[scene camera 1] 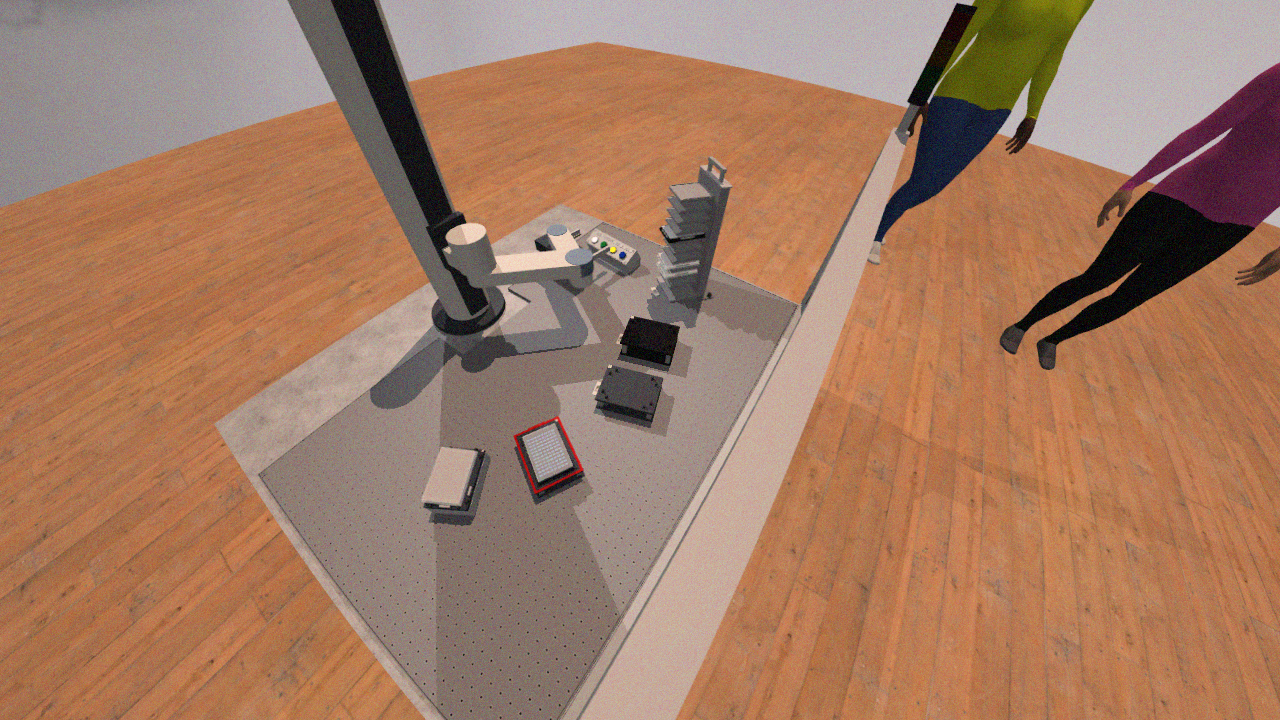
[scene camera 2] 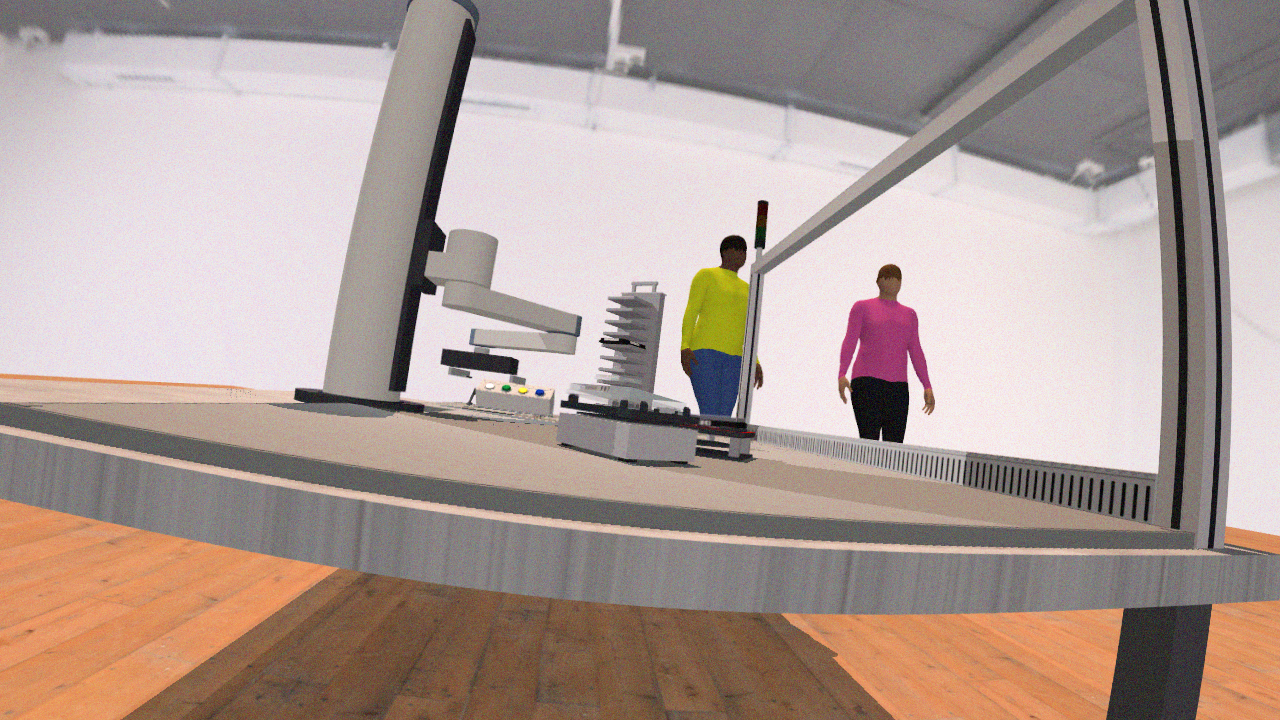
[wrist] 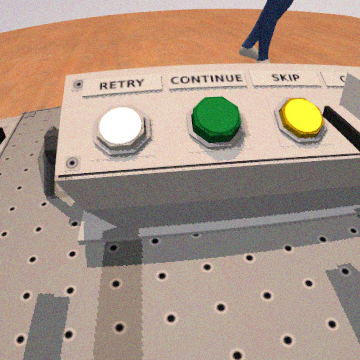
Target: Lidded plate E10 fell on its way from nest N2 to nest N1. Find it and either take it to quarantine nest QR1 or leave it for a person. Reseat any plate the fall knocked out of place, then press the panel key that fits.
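Frame: origin at the arm's base, x ahead, y right, z down, level; metres.
Seen in the pictures: gripper, fingertip midpoint: [scene camera 1: 593, 239] [scene camera 2: 496, 378] [wrist: 164, 96]; arm's base, origin of the base link: [scene camera 1: 469, 309].
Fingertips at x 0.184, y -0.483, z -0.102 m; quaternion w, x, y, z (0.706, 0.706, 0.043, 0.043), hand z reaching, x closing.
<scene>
Offsets run from my fingertips to a thing's top centre. "spot": to the spot under its first point.
My gripper [scene camera 2: 488, 376] [wrist: 164, 96] is open and empty above the key panel @(dx +0.057, dy -0.043, dz +0.006 m) [scene camera 1: 615, 259] [scene camera 2: 513, 399] [wrist: 200, 187]; the arm hides much of it in scene camera 1. In the wrist view the white RETRY key @(dx -0.019, dy -0.031, dz +0.017 m) [wrist: 121, 125], green CONTINUE key @(dx +0.030, dy -0.023, dz +0.015 m) [wrist: 216, 119] and yellow SKIP key @(dx +0.080, dy -0.019, dz +0.017 m) [wrist: 301, 117] show; the blue key @(dx +0.129, dy -0.012, dz +0.015 m) [scene camera 1: 622, 255] [scene camera 2: 539, 392] is out of that view. A white-welled plate @(dx +0.435, dy +0.725, dz +0.027 m) [scene camera 1: 547, 452] sits in a red-edged nest @(dx +0.431, dy +0.723, dz +0.043 m) [scene camera 1: 575, 462] [scene camera 2: 741, 433]. A pale-topped unit [scene camera 1: 454, 476] [scene camera 2: 626, 437] stands beside it. Plate E10 and the nest labels cannot be made out.
Two dark units @(spot: dx +0.444, dy +0.284, dz +0.032 m) [scene camera 1: 649, 340] @(spot: dx +0.498, dy +0.467, dz +0.042 m) [scene camera 1: 629, 392] stand on the bench. A shelf rack [scene camera 1: 717, 214] [scene camera 2: 656, 340] stands right of the panel. A low rail [scene camera 1: 760, 501] runs along one bench side. A person in yellow [scene camera 1: 1029, 53] [scene camera 2: 718, 313] and one in pink [scene camera 1: 1208, 170] [scene camera 2: 884, 340] stand beyond.
</scene>
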